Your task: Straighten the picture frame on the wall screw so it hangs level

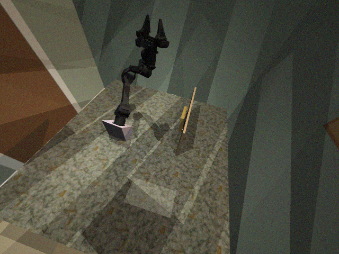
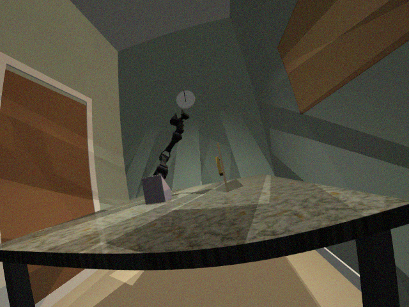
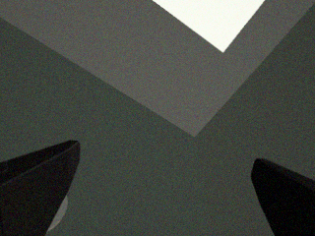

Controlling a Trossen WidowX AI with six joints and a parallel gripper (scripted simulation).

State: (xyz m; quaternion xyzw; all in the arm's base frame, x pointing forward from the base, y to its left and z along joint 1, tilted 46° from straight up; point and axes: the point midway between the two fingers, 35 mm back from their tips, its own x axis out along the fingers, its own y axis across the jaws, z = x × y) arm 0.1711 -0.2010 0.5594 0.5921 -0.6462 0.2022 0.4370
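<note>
My gripper tip is 270 mm short of the picture frame, 20 mm to the left of it and 550 mm above it. The rest, counted from my gripper tip: thin upright wall panel (280 mm ahead, 30 mm to the right, 550 mm below).
</note>
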